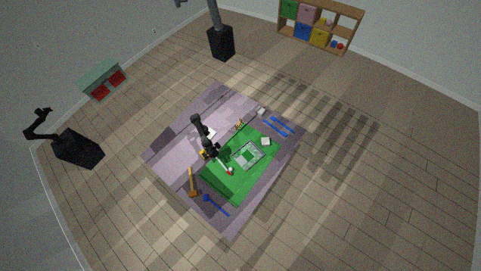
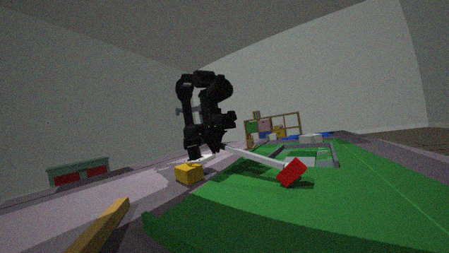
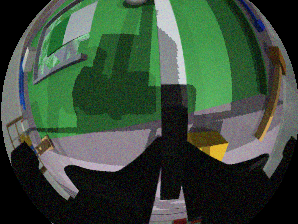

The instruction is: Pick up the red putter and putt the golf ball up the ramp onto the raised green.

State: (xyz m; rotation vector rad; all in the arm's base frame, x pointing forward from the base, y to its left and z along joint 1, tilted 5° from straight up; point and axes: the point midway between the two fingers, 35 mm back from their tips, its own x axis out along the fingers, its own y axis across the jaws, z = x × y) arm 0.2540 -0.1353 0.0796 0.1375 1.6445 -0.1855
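The yellow cube is 9 cm behind my gripper tip, 5 cm to the right of it and 5 cm below it. Also, from my gripper tip: green mat: 23 cm ahead, 12 cm to the left, 7 cm below; then white golf ball: 22 cm ahead, 5 cm below, 1 cm to the right; then blue putter: 35 cm to the right, 31 cm ahead, 6 cm below.
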